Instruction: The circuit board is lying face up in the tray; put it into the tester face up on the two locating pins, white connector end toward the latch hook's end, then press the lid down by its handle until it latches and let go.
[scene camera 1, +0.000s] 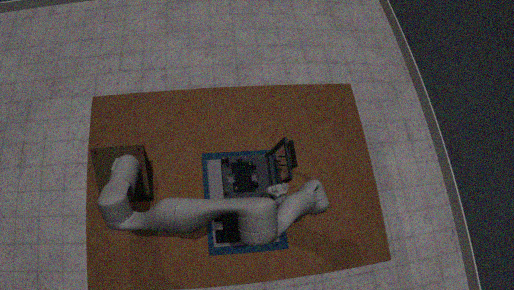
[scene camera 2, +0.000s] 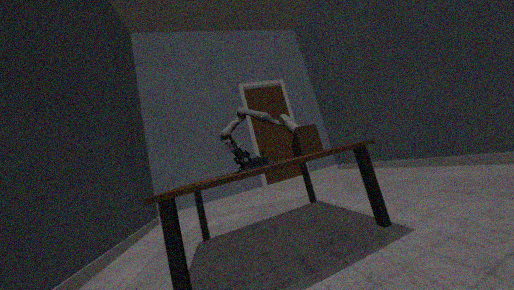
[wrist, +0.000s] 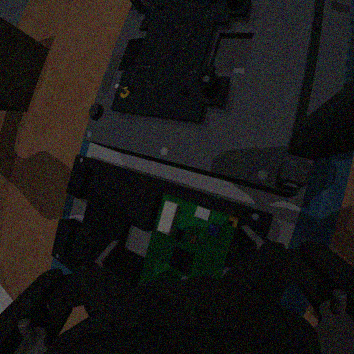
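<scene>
The green circuit board lies face up in the dark tray, its white connector toward the tester. The grey tester stands just beyond the tray, with a dark nest in its middle. Its lid stands open at the right end, with the handle on its outer edge. My gripper is open and empty, low over the board in the tray. In the overhead view my arm hides the gripper and the board.
Tester and tray sit on a blue mat on the brown table. A brown box stands by the arm's base at the left. My arm stretches across the tray.
</scene>
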